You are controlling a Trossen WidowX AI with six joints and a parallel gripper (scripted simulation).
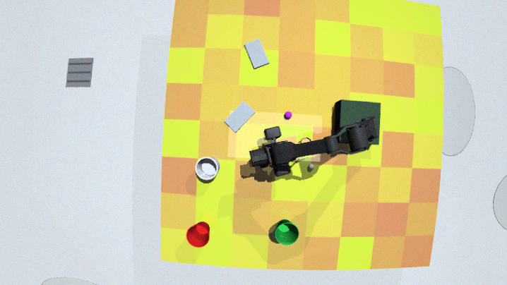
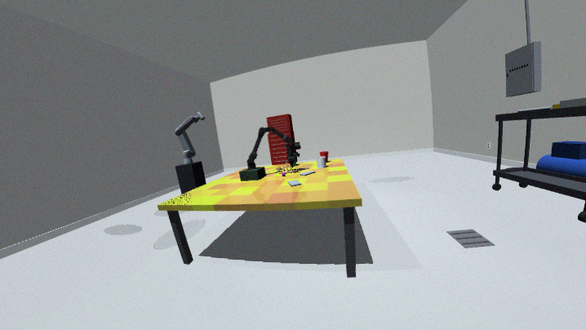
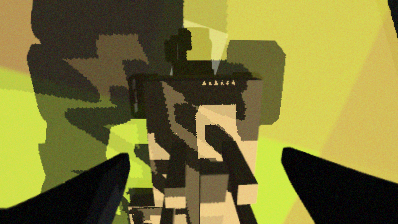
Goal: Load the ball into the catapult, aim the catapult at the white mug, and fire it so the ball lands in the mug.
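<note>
Now: gripper tip 14 cm to the left of the purple ball, 7 cm past it and 3 cm above it. Round my gripper tip: white mug 28 cm ahead, 3 cm to the left, 2 cm below; white ball 14 cm behind, 9 cm to the left, 4 cm below; catapult 7 cm behind.
</note>
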